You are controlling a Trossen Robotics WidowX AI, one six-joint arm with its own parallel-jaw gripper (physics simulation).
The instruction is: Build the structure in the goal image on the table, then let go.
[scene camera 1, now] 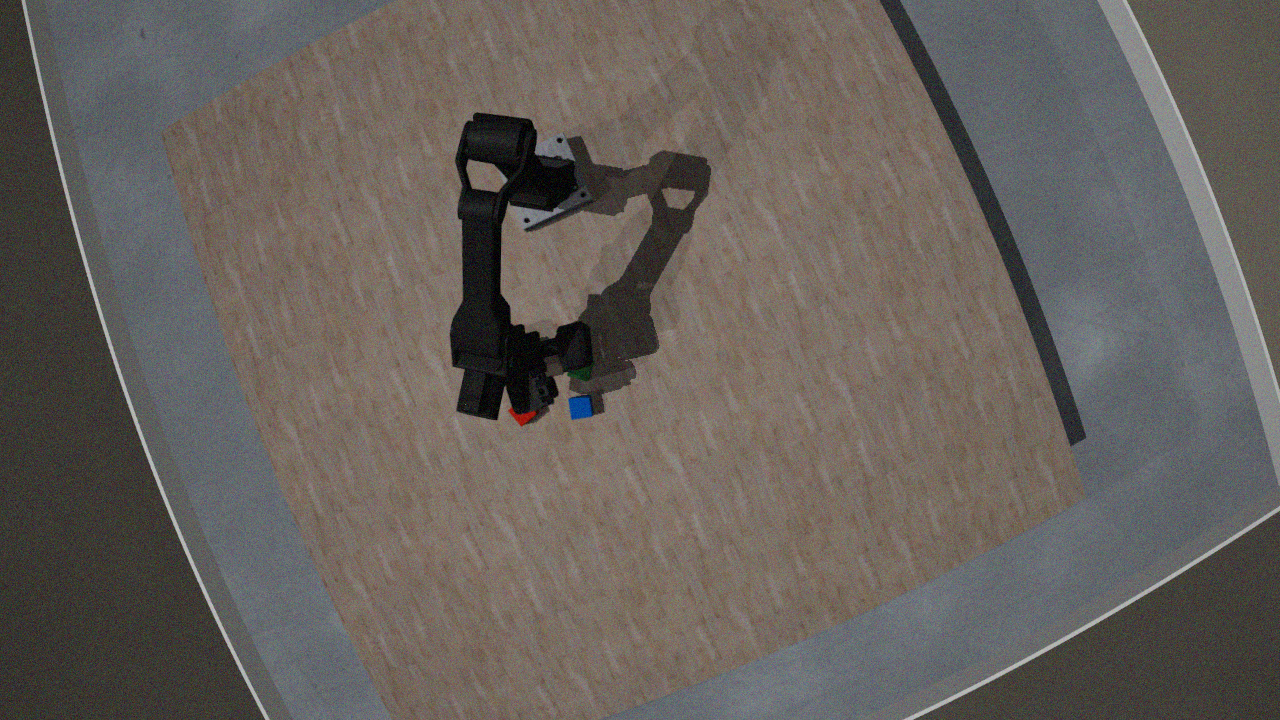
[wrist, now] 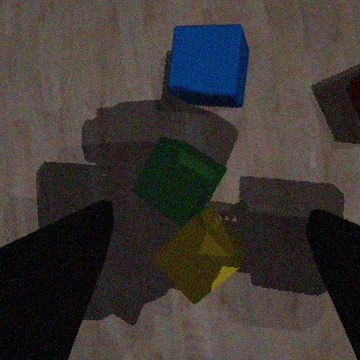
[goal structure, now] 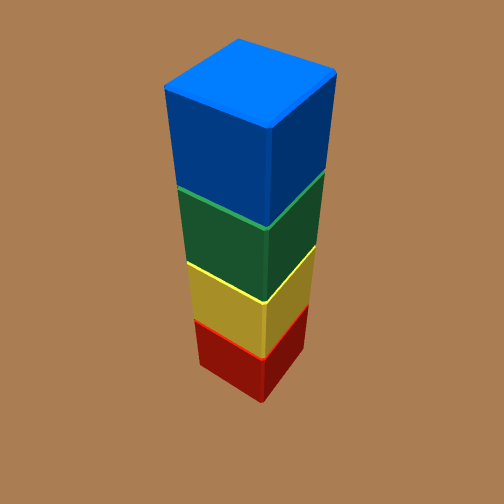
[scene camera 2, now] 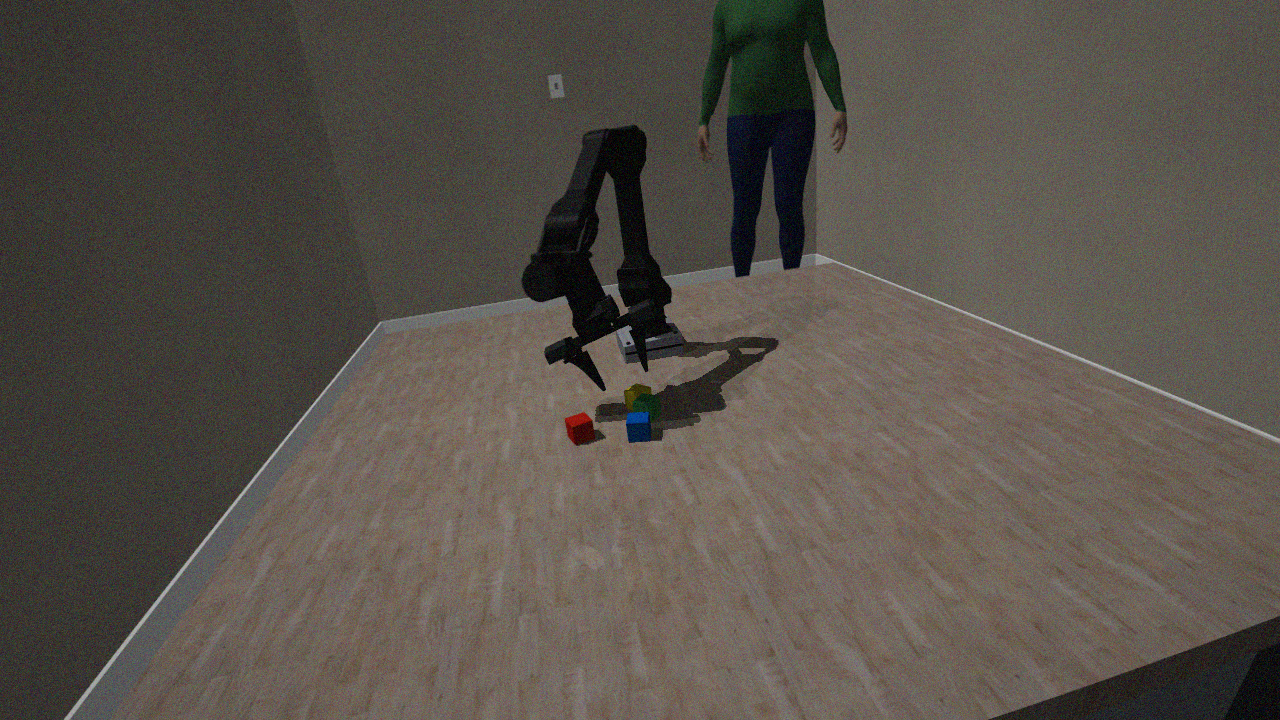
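Note:
A blue cube (scene camera 1: 580,407) (scene camera 2: 639,428) (wrist: 206,60) sits flat on the table. A green cube (scene camera 1: 582,374) (scene camera 2: 648,407) (wrist: 175,180) lies in shadow close behind it, a gap apart in the wrist view. A yellow cube (scene camera 2: 636,394) (wrist: 197,255) is beside the green one, their edges meeting or nearly so; it is hidden in scene camera 1. A red cube (scene camera 1: 521,416) (scene camera 2: 580,428) (wrist: 355,90) stands apart to the side, partly cut off in the wrist view. My gripper (scene camera 1: 551,368) (scene camera 2: 624,379) (wrist: 211,216) is open and empty, above the green and yellow cubes.
The arm's grey base plate (scene camera 1: 526,220) (scene camera 2: 653,347) is bolted to the table (scene camera 1: 760,447) (scene camera 2: 554,555) behind the cubes. The arm's shadow falls across the green and yellow cubes. A person in a green top (scene camera 2: 771,62) stands beyond the table's far edge.

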